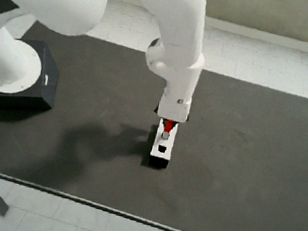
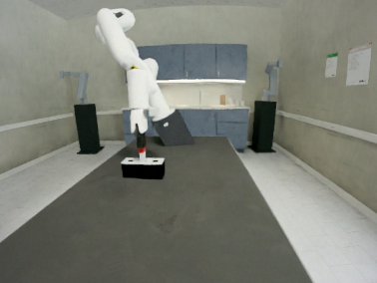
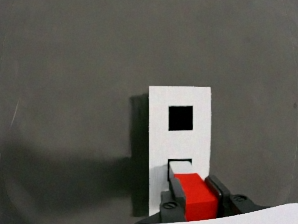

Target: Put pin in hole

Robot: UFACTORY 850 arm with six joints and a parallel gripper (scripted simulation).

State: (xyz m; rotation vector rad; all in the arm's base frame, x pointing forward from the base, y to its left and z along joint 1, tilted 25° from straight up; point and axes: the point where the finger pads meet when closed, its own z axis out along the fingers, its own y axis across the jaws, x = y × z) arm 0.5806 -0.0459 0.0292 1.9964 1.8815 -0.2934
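The pin is 10 mm below my hand. Round my hand: block: 120 mm below.
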